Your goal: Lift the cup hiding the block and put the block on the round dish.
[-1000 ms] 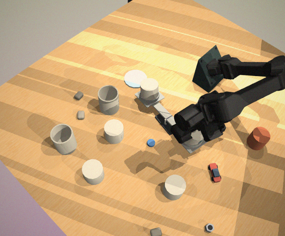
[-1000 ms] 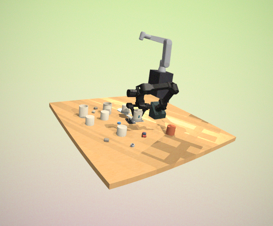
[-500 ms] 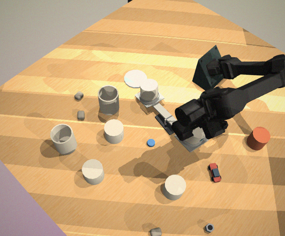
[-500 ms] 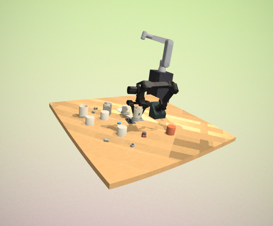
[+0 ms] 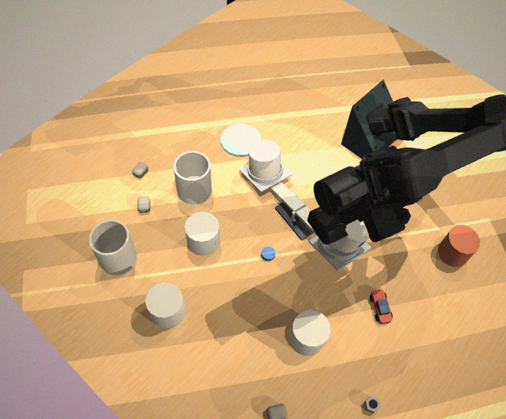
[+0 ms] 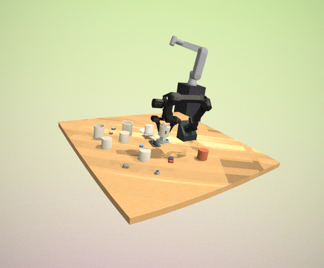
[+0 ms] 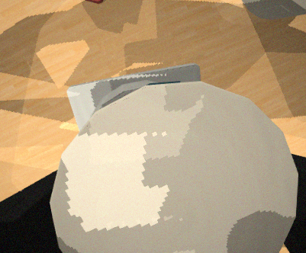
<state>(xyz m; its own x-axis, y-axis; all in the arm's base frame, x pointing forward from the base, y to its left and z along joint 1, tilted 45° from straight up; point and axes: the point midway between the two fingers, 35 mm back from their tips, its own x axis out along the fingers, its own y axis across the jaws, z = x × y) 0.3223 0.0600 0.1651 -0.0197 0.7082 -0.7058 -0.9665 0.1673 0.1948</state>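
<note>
Right now my gripper tip is 50 mm above the pale green block, 10 mm to the left of it and 10 mm past it. Also, from my gripper tip: grey balance 130 mm to the right, 100 mm below, 20 mm behind; then blue disc 130 mm below, 110 mm to the right, 90 mm ahead; then red toy car 130 mm to the left, 130 mm below, 10 mm ahead.
</note>
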